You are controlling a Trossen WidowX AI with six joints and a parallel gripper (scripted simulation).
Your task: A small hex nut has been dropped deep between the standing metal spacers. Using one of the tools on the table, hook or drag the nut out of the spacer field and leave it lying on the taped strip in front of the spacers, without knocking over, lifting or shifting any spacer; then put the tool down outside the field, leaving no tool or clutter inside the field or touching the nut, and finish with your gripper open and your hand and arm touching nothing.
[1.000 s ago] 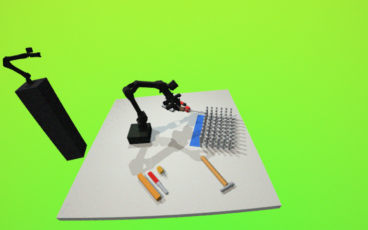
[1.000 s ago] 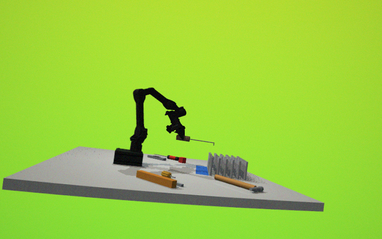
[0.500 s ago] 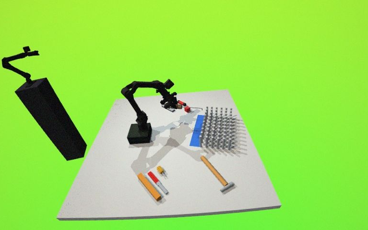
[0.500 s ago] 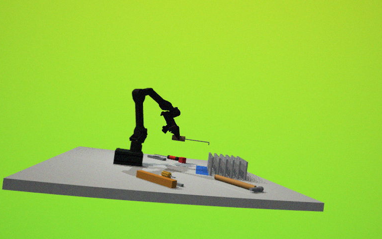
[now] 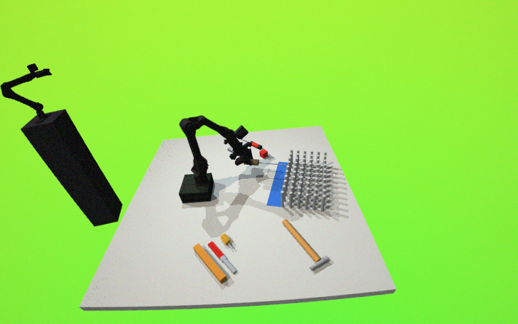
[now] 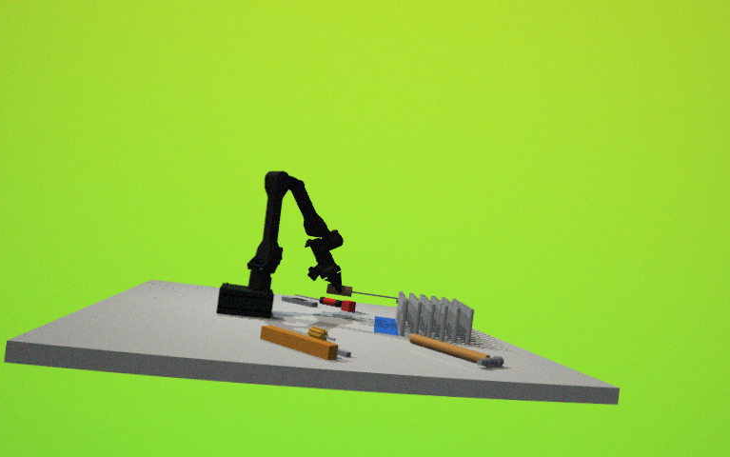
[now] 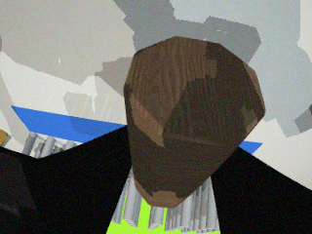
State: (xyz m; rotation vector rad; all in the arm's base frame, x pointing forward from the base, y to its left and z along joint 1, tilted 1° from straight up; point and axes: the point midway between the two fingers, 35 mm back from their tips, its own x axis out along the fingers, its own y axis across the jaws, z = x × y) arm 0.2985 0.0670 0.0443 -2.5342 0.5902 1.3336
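Now: gripper tip 13 cm to the left of the blue taped strip, 13 cm short of it and 9 cm above it. Also, from my gripper tip: red block (16 cm to the left, 11 cm ahead, 7 cm below); then yellow tool (45 cm to the right, 23 cm behind, 7 cm below); then brown-handled hook tool (9 cm ahead, 4 cm to the right).
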